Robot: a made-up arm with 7 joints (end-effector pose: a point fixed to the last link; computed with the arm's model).
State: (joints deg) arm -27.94 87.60 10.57 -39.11 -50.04 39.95 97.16
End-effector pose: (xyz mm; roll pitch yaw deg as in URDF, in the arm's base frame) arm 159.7 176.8 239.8 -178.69 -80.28 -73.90
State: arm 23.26 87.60 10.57 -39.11 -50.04 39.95 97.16
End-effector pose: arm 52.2 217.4 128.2 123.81 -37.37 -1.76
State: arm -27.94 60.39 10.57 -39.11 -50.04 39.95 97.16
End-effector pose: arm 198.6 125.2 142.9 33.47 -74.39 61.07
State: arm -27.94 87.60 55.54 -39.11 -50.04 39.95 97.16
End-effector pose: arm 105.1 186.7 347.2 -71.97 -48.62 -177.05
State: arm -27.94 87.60 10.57 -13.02 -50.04 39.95 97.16
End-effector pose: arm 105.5 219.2 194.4 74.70 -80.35 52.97
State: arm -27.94 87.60 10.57 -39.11 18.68 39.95 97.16
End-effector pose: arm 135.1 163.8 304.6 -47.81 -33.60 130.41
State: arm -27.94 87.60 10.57 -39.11 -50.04 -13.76 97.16
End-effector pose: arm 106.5 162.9 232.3 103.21 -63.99 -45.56
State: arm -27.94 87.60 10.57 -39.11 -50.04 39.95 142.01
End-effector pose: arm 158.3 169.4 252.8 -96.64 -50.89 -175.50
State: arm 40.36 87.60 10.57 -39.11 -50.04 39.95 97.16
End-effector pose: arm -1.3 221.9 115.9 124.16 -21.31 3.95
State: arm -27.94 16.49 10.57 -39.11 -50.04 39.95 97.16
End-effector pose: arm 213.7 -36.3 53.9 11.22 -36.65 60.38
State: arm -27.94 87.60 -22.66 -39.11 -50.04 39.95 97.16
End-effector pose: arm 141.5 180.1 151.3 129.15 -51.57 -24.37
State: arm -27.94 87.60 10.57 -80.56 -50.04 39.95 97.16
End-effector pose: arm 196.4 60.3 282.2 -171.67 -55.96 -114.31
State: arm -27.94 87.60 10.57 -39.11 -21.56 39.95 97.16
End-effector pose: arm 156.9 163.9 267.6 -50.83 -70.72 148.64
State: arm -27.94 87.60 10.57 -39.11 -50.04 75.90 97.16
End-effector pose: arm 177.9 205.8 256.1 -90.36 -75.12 -129.41
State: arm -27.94 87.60 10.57 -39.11 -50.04 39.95 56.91
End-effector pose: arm 151.5 182.0 230.4 128.05 -50.07 -2.97
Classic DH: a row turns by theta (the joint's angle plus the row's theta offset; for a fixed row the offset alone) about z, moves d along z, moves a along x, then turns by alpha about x. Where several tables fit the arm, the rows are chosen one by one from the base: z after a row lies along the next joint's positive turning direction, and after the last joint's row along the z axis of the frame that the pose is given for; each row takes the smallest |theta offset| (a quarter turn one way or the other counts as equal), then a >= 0, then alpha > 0; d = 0 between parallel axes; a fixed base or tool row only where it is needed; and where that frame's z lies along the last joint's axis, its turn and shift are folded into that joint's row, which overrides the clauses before.
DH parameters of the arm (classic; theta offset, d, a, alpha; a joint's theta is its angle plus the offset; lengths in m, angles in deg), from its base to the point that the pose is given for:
base (fixed): 0 0.2316 -0.018 -70
joint 1: 90 -0.0436 0.0029 90
joint 2: 70 -0.015 0.021 -90
joint 3: -90 -0.097 0.027 -90
joint 4: 0 -0.031 -0.044 90
joint 5: 0 -0.19 0.001 -90
joint 6: 0 -0.002 0.023 90
joint 7: 40.76 0.0272 -0.0178 25.33
tool (fixed): -53.44 0.0197 0 0

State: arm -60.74 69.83 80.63 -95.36 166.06 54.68 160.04
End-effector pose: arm -50.0 211.4 389.4 -105.35 -6.33 -69.05
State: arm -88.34 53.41 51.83 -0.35 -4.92 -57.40 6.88
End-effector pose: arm 217.2 56.0 240.2 -128.70 -37.15 -173.24
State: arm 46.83 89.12 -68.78 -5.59 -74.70 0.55 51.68
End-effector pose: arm -136.0 177.1 299.9 -87.70 32.56 172.67
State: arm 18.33 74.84 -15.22 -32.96 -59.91 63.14 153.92
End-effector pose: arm -1.7 204.7 42.1 140.94 -62.86 -34.10
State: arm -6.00 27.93 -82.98 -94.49 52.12 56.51 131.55
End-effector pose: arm 27.1 -177.4 43.1 43.11 52.65 77.47
